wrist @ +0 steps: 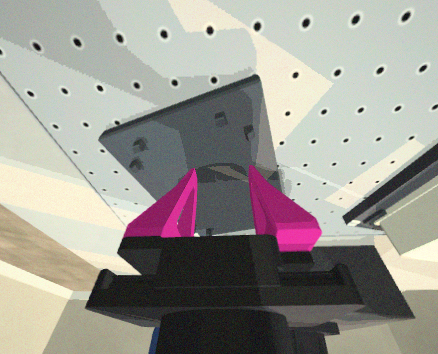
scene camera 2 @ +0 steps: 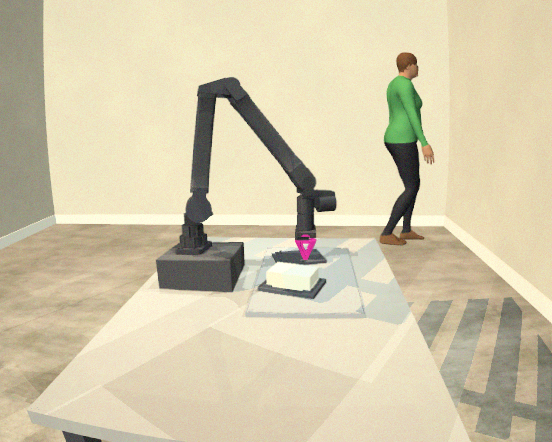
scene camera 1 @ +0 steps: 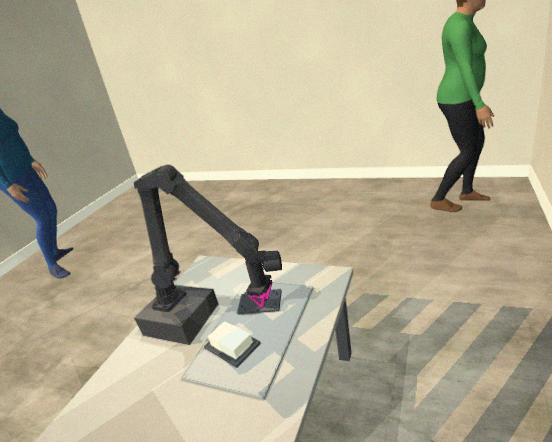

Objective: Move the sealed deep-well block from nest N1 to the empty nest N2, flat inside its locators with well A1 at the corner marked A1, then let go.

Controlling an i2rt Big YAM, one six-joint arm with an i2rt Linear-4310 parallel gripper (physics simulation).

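Pixels of known places: gripper, fingertip midpoint: (wrist: 222, 172) (scene camera 2: 305, 257) (scene camera 1: 264, 302); arm's base, origin of the base link: (scene camera 2: 194, 249) (scene camera 1: 169, 301).
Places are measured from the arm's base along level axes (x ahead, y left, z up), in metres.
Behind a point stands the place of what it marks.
Note:
The cream sealed block (scene camera 1: 231, 340) {y -0.099, x 0.338, z -0.020 m} (scene camera 2: 292, 276) {y -0.124, x 0.320, z -0.023 m} (wrist: 420, 220) {y -0.034, x 0.301, z -0.038 m} sits on a dark nest (scene camera 1: 222, 356) {y -0.138, x 0.313, z -0.063 m} (scene camera 2: 316, 291) {y -0.129, x 0.386, z -0.064 m} (wrist: 400, 181) {y -0.019, x 0.323, z -0.065 m}, nearer the scene cameras. Its well marks cannot be read. The other dark nest (scene camera 1: 245, 306) {y 0.105, x 0.273, z -0.062 m} (scene camera 2: 286, 257) {y 0.132, x 0.274, z -0.061 m} (wrist: 200, 117) {y 0.156, x 0.386, z -0.061 m} is farther back and empty, with small raised locators showing in the wrist view. My gripper (scene camera 1: 261, 305) {y 0.142, x 0.337, z -0.062 m} (scene camera 2: 305, 259) {y 0.142, x 0.337, z -0.062 m} (wrist: 222, 172) {y 0.142, x 0.337, z -0.062 m} points down over this empty nest. Its magenta fingers stand apart with nothing between them. It is away from the block. Corner labels are not legible, and the fingers hide part of the nest.
Both nests stand on a grey perforated plate (scene camera 1: 260, 385) {y -0.198, x 0.485, z -0.073 m} (scene camera 2: 305, 312) {y -0.237, x 0.363, z -0.073 m} (wrist: 380, 45) {y 0.054, x 0.423, z -0.073 m} on the table (scene camera 1: 130, 380) {y -0.310, x 0.031, z -0.086 m} (scene camera 2: 210, 310) {y -0.232, x 0.116, z -0.086 m}. The arm's dark base box (scene camera 1: 165, 325) {y -0.115, x 0.068, z -0.003 m} (scene camera 2: 195, 272) {y -0.116, x 0.041, z -0.028 m} stands left of the plate. A person in green (scene camera 1: 462, 65) (scene camera 2: 402, 115) stands beyond the table.

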